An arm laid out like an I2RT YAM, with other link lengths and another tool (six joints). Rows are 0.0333 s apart.
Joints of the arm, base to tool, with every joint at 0 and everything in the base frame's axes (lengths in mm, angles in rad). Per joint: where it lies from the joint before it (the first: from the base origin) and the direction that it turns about. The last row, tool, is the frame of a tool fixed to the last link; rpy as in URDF.
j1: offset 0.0 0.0 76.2 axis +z
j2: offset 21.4 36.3 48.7 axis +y
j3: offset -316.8 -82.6 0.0 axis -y
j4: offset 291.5 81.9 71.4 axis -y
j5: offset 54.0 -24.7 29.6 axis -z
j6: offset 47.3 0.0 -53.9 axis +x
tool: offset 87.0 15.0 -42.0 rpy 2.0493 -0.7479 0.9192
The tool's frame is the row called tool.
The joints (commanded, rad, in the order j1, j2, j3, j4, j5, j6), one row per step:
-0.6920 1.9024 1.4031 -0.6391 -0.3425 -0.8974
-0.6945 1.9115 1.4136 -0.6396 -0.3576 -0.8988
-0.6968 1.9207 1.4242 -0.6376 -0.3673 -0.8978
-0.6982 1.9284 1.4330 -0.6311 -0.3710 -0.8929
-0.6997 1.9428 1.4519 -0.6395 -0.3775 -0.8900
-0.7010 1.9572 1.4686 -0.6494 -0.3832 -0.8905
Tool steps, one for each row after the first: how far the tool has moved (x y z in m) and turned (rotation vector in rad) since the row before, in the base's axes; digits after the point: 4 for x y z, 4 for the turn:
0.0029 -0.0012 -0.0002 0.0092 -0.0095 0.0050
0.0029 -0.0020 -0.0003 0.0051 -0.0082 0.0009
0.0029 -0.0024 -0.0002 0.0003 -0.0079 -0.0040
0.0031 -0.0022 -0.0002 0.0086 -0.0007 -0.0012
0.0023 -0.0018 -0.0010 0.0086 0.0025 0.0015

